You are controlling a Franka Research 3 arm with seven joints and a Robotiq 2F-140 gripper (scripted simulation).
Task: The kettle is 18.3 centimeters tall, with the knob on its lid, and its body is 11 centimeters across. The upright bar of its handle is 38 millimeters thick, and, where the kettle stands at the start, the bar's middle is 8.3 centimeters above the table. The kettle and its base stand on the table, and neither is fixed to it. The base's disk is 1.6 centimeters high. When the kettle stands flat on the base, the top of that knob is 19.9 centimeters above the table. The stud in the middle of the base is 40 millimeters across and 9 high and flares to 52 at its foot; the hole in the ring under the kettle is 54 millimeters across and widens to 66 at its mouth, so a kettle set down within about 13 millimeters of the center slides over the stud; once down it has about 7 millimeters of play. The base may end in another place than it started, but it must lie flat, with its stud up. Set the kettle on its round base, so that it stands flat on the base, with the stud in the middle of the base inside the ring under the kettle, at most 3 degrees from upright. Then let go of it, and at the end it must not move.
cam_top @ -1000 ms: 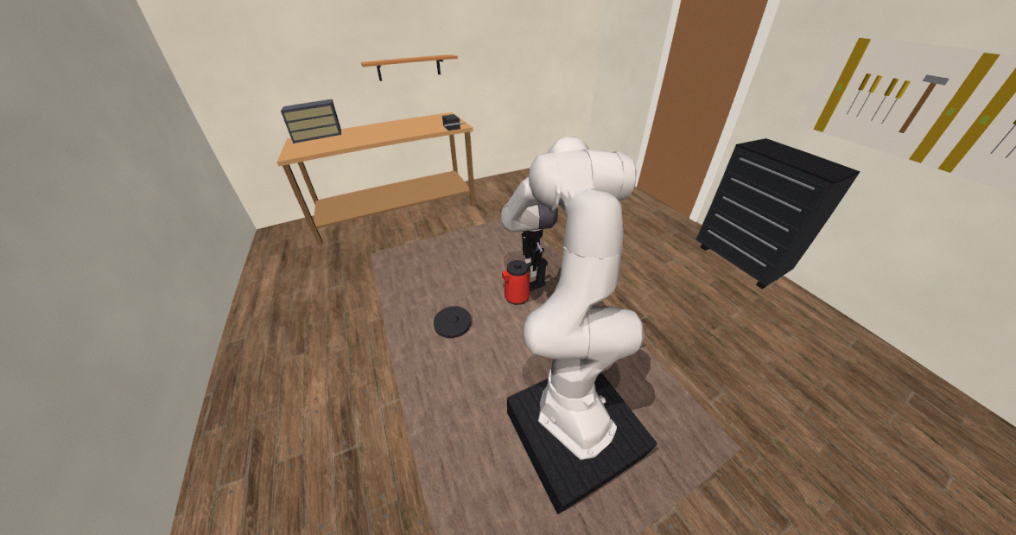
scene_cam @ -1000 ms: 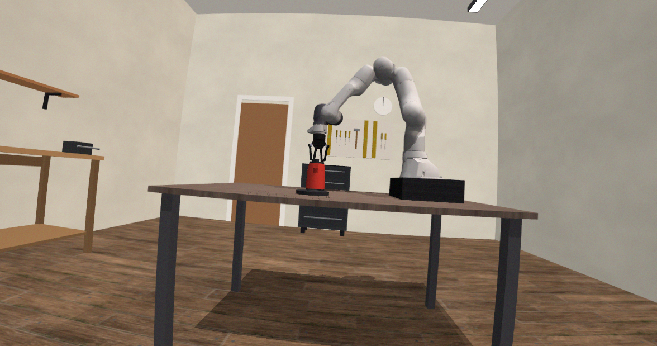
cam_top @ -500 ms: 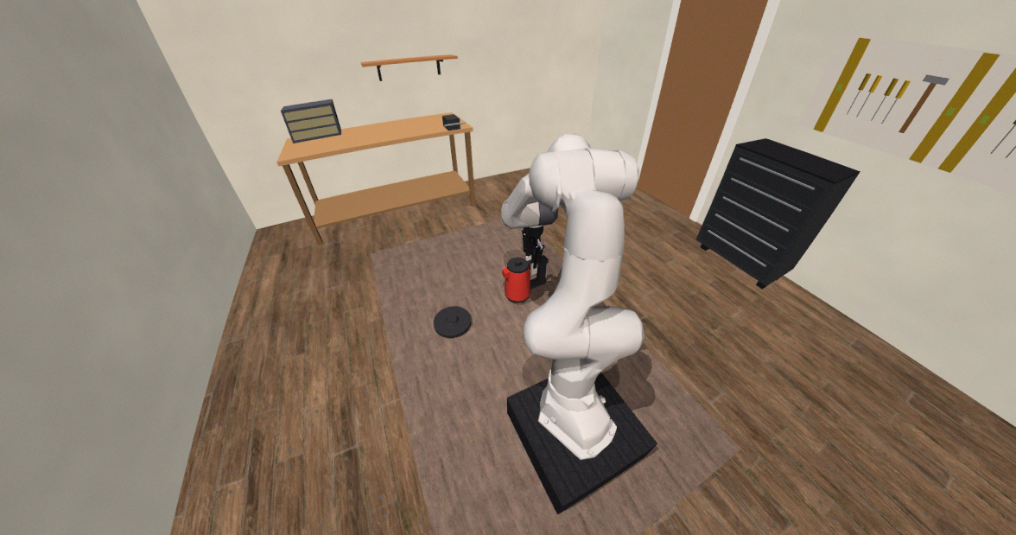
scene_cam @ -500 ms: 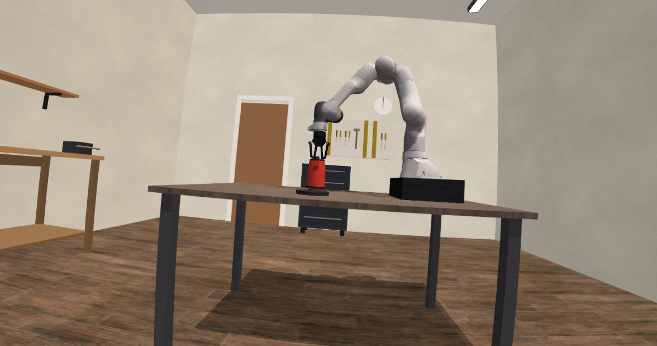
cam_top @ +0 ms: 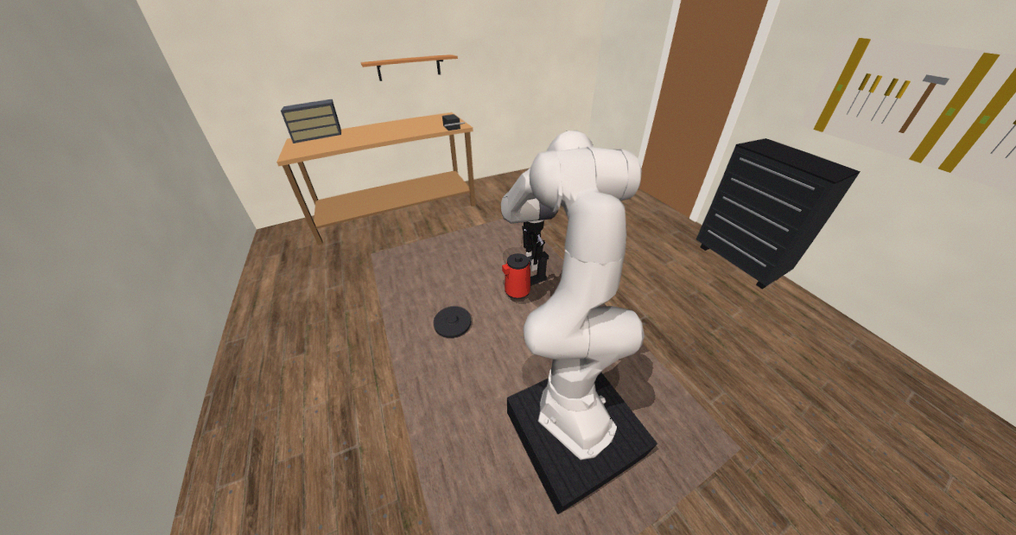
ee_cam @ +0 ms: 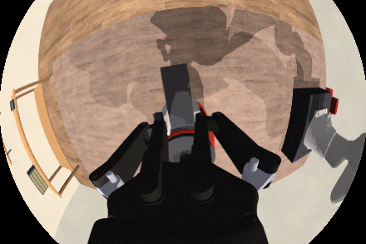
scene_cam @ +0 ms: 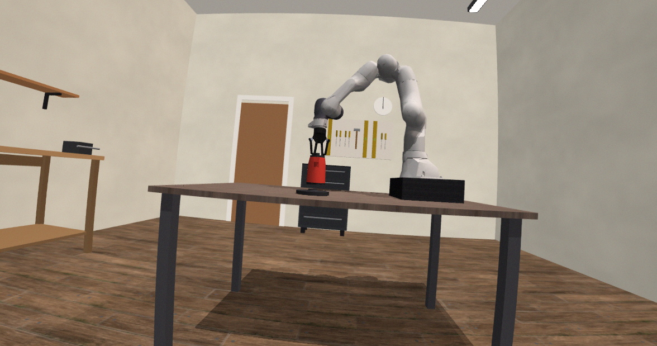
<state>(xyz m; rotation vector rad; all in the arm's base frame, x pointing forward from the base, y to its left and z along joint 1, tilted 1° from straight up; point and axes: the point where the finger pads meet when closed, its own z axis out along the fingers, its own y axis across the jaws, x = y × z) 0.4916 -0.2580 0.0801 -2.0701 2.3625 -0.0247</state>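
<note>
Right now the kettle is 3 cm to the left of my hand and 5 cm below it. Also, from my hand: round black base (4 cm ahead, 36 cm to the left, 16 cm below).
</note>
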